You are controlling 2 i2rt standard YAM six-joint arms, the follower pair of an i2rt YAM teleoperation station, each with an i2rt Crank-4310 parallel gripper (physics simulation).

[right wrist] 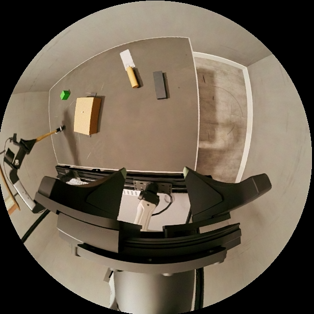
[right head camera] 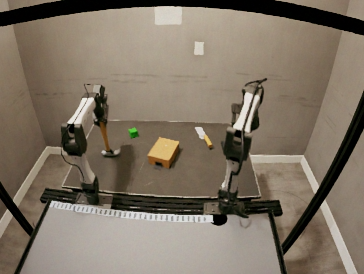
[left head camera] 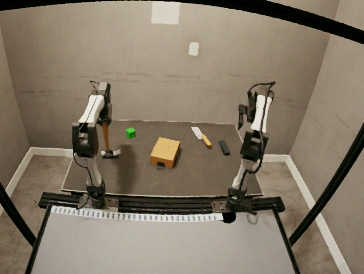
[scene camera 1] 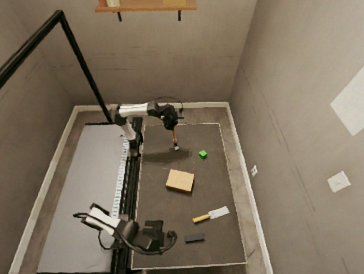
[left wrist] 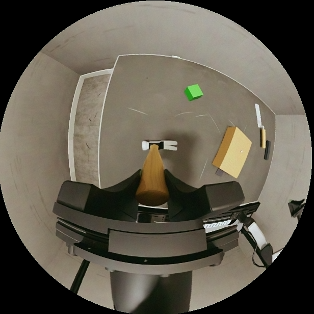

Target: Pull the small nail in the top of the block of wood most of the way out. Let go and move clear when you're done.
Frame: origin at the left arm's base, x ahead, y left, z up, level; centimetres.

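Seen in the pictures: left gripper, fingertip midpoint: [right head camera: 103, 126] [left head camera: 104, 125] [scene camera 1: 172, 128]; right gripper, fingertip midpoint: [left head camera: 245, 131]; left arm's base, link origin: [right head camera: 94, 201] [left head camera: 98, 204] [scene camera 1: 133, 146]; right arm's base, link origin: [right head camera: 224, 209] [left head camera: 231, 207].
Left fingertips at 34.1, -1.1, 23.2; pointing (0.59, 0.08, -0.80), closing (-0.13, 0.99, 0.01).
Pixels of each thing's top centre, then the offset from my left fingertips to it, as dx, dy, dz.
- wood, top centre: [left head camera: 165, 148] [right head camera: 164, 148] [scene camera 1: 180, 179] +3.7, -33.5, -16.9
- claw hammer, top centre: [left head camera: 107, 115] [right head camera: 104, 116] [scene camera 1: 173, 125] +0.6, -1.6, +5.8
- green cube, top centre: [left head camera: 130, 130] [right head camera: 132, 130] [scene camera 1: 203, 153] +23.4, -11.5, -18.6
- scraper with a yellow handle, top centre: [right head camera: 204, 132] [left head camera: 202, 132] [scene camera 1: 211, 214] +23.0, -58.1, -19.0
- dark bar, top centre: [left head camera: 224, 146] [scene camera 1: 194, 237] +10.6, -70.8, -20.3
The block of wood [left head camera: 166, 149] [right head camera: 164, 150] [scene camera 1: 180, 180] [left wrist: 233, 150] [right wrist: 87, 115] lies on the table between the arms. The small nail [left wrist: 241, 151] [right wrist: 83, 112] shows as a tiny dot on its top. My left gripper [left wrist: 152, 170] is shut on the wooden handle of a claw hammer [left head camera: 105, 136] [right head camera: 104, 137] [scene camera 1: 174, 136] [left wrist: 153, 172] [right wrist: 46, 135]. The hammer hangs head down, left of the block in the head views; whether its head touches the table is unclear. My right gripper [right wrist: 154, 168] is open and empty, high near the table's right side in the head views.
A green cube [left head camera: 131, 132] [right head camera: 133, 132] [scene camera 1: 202, 154] [left wrist: 194, 92] [right wrist: 65, 95] lies behind the hammer. A scraper with a yellow handle [left head camera: 206, 141] [right head camera: 208, 142] [scene camera 1: 202, 218] [right wrist: 132, 77] and a dark bar [left head camera: 224, 147] [scene camera 1: 194, 238] [right wrist: 159, 85] lie to the right of the block.
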